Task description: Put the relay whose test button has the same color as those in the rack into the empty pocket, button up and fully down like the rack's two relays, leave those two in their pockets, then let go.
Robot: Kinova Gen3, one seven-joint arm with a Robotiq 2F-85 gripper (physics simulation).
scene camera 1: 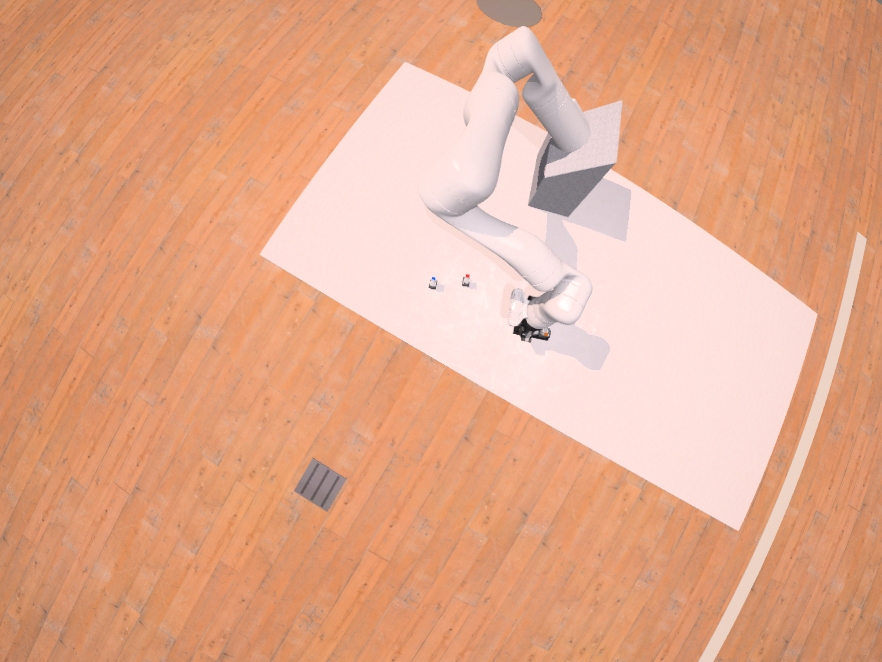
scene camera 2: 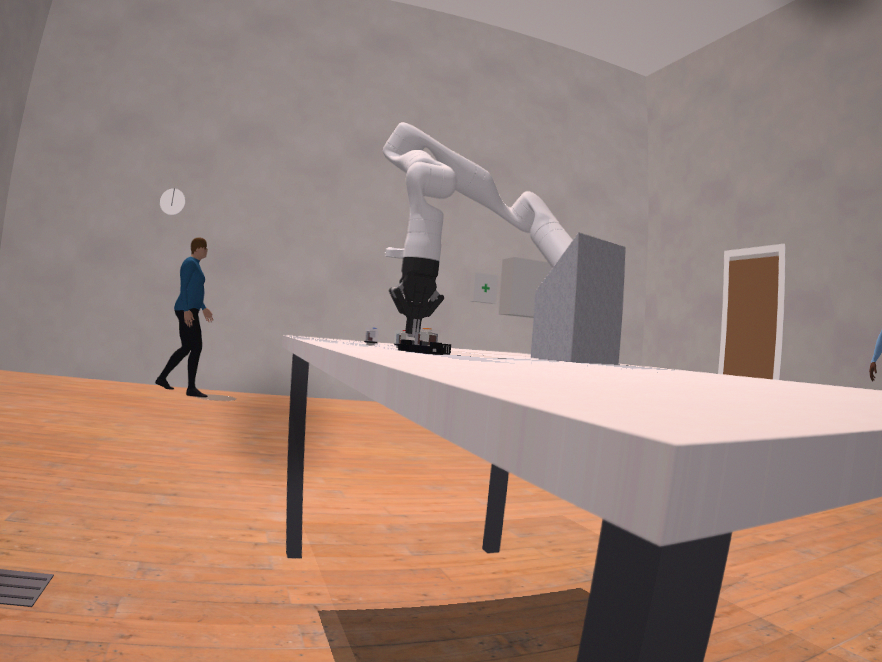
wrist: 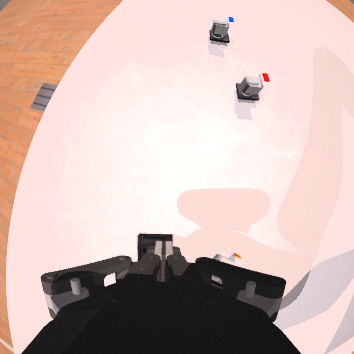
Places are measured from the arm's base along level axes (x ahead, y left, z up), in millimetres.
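Where they show: gripper, fingertip midpoint: [scene camera 2: 412, 337] [wrist: 163, 250]; arm's base, link origin: [scene camera 1: 574, 137] [scene camera 2: 579, 276].
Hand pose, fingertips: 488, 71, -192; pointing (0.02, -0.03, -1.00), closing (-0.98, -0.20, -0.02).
Note:
Each offset is from my fingertips to the centre of the thing, as dx, dy, dz.
The black rack {+0, +44, -18} [scene camera 1: 540, 338] [scene camera 2: 443, 349] [wrist: 155, 235] is on the table under my gripper [scene camera 1: 527, 337] [scene camera 2: 414, 333] [wrist: 163, 250]. The gripper is shut, nothing between its fingers, with its tips down at the rack. The rack's end shown in the wrist view looks dark inside; the fingers hide much of the rest. A relay with an orange button {-6, +76, -2} [scene camera 1: 546, 332] [scene camera 2: 427, 329] [wrist: 237, 255] shows beside the fingers; its body is mostly hidden in the wrist view, and I cannot tell whether it is fully seated. Other orange-button relays cannot be made out clearly.
A relay with a red button {-57, -188, -7} [scene camera 1: 466, 281] [wrist: 249, 88] and one with a blue button {-12, -273, -7} [scene camera 1: 433, 284] [scene camera 2: 370, 336] [wrist: 220, 30] stand upright on the table, away from the rack. A grey block [scene camera 1: 577, 186] [scene camera 2: 599, 302] stands at the arm's base.

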